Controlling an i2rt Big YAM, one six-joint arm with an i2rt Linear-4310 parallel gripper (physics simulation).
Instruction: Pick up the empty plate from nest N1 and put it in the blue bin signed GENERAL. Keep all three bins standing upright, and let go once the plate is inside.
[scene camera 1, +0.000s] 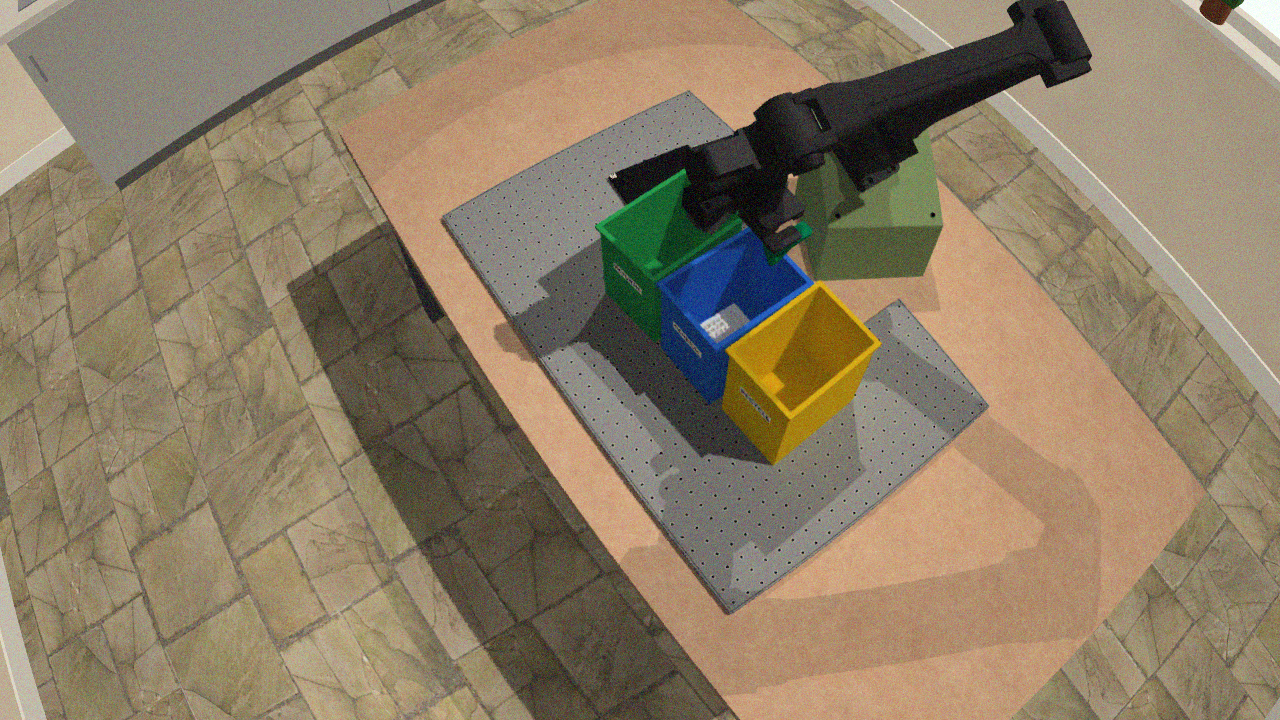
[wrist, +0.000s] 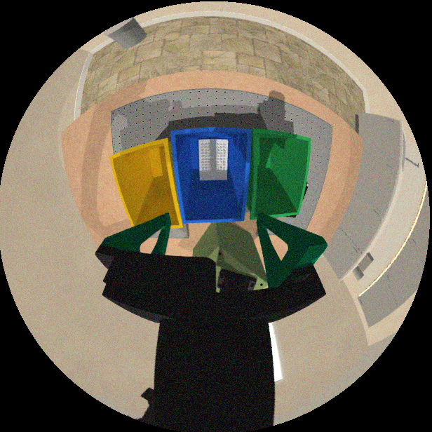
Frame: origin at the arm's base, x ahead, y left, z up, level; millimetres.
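Where they show: gripper, between the fingertips: (scene camera 1: 749, 237); arm's base, origin of its link: (scene camera 1: 859, 150).
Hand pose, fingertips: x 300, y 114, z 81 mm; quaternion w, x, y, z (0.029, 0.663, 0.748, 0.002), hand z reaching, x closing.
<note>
Each offset is from my fingertips to the top centre of the thing. "pt": to the spot under its first point. Level surfaces: height alone.
The pale plate, with rows of small wells, {pt dx +16, dy -36, dz -266 mm} (scene camera 1: 714, 325) (wrist: 221, 155) lies inside the blue bin {pt dx +89, dy +49, dz -223 mm} (scene camera 1: 702, 376) (wrist: 212, 202), low down toward the bin's labelled side. The blue bin stands upright between the green bin {dx +35, dy -137, dz -102 mm} (scene camera 1: 624, 259) (wrist: 294, 187) and the yellow bin {dx -21, dy +129, dz -102 mm} (scene camera 1: 801, 434) (wrist: 135, 175), which also stand upright. My gripper (scene camera 1: 791, 245) (wrist: 213, 217) is open and empty, with its dark green fingers wide apart. It hangs above the bins, by the blue bin's edge on the olive block's side. The label N1 cannot be read in either view.
The bins stand on a grey perforated board {dz -281 mm} (scene camera 1: 787, 537) (wrist: 200, 101) on the tan table {dz -295 mm} (scene camera 1: 966, 573). An olive-green block (scene camera 1: 881, 255) (wrist: 225, 240) stands close behind the bins, under the arm. A black flat piece {pt dx -39, dy -353, dz -270 mm} (scene camera 1: 646, 177) lies behind the green bin, partly hidden.
</note>
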